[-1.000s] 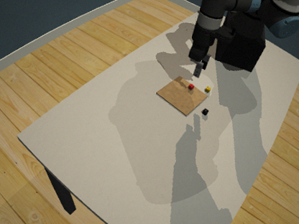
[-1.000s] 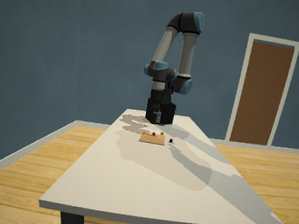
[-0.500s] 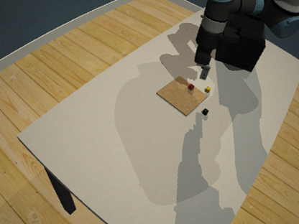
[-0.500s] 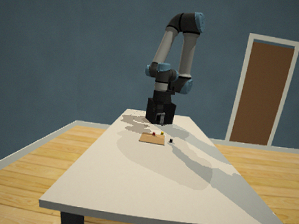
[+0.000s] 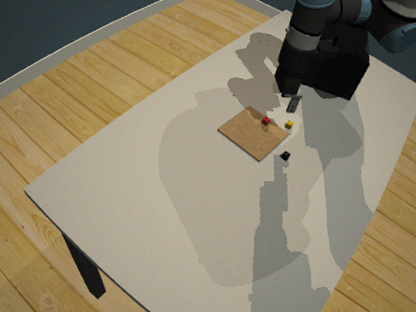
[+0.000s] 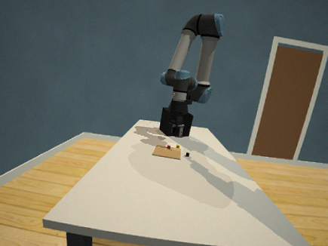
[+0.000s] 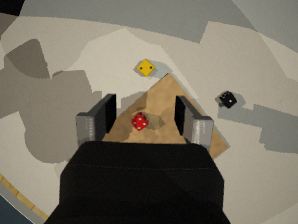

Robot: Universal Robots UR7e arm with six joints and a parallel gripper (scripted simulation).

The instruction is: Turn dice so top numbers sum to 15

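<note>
The yellow die is 2 cm behind my hand, 2 cm to the left of it and 10 cm below it. Round my hand: black die 8 cm ahead, 7 cm to the left, 10 cm below; red die 2 cm ahead, 3 cm to the right, 9 cm below; brown mat 7 cm ahead, 4 cm to the right, 10 cm below.
</note>
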